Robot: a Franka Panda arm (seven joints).
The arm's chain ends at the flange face. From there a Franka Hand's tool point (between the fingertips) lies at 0.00 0.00 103.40 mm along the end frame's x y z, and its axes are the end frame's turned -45 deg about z.
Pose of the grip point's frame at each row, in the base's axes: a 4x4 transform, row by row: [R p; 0 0 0 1], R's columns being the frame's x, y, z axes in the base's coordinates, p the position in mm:
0.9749 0.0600 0.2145 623.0; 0.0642 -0.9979 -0.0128 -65.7; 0.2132 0.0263 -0.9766 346.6; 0 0 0 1
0.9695 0.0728 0.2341 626.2; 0.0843 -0.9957 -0.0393 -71.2; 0.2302 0.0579 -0.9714 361.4; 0 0 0 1
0.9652 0.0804 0.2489 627.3; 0.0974 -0.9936 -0.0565 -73.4; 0.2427 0.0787 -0.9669 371.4; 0 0 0 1
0.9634 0.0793 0.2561 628.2; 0.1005 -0.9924 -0.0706 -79.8; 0.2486 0.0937 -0.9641 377.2; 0 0 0 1
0.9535 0.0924 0.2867 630.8; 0.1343 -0.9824 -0.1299 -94.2; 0.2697 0.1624 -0.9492 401.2; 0 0 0 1
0.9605 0.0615 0.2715 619.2; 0.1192 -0.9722 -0.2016 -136.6; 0.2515 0.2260 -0.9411 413.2; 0 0 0 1
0.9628 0.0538 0.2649 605.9; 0.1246 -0.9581 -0.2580 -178.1; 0.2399 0.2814 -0.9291 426.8; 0 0 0 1
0.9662 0.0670 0.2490 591.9; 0.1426 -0.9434 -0.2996 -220.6; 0.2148 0.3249 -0.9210 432.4; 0 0 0 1
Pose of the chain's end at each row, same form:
0.7318 -0.6469 0.2145 600.8; -0.6602 -0.7510 -0.0128 -64.4; 0.1694 -0.1322 -0.9766 447.6; 0 0 0 1
0.7370 -0.6341 0.2341 602.0; -0.6445 -0.7637 -0.0393 -67.1; 0.2037 -0.1218 -0.9714 461.8; 0 0 0 1
0.7394 -0.6256 0.2489 601.6; -0.6337 -0.7715 -0.0565 -67.6; 0.2273 -0.1160 -0.9669 471.4; 0 0 0 1
0.7373 -0.6252 0.2561 601.7; -0.6307 -0.7728 -0.0706 -72.5; 0.2420 -0.1095 -0.9641 476.9; 0 0 0 1
0.7396 -0.6089 0.2867 601.2; -0.5997 -0.7896 -0.1299 -80.8; 0.3055 -0.0759 -0.9492 499.3; 0 0 0 1
0.7227 -0.6357 0.2715 591.1; -0.6032 -0.7717 -0.2016 -115.8; 0.3376 -0.0180 -0.9411 510.5; 0 0 0 1
0.7188 -0.6428 0.2649 578.5; -0.5894 -0.7656 -0.2580 -151.4; 0.3686 0.0293 -0.9291 522.9; 0 0 0 1
0.7306 -0.6358 0.2490 566.2; -0.5663 -0.7679 -0.2996 -189.6; 0.3816 0.0779 -0.9210 527.6; 0 0 0 1

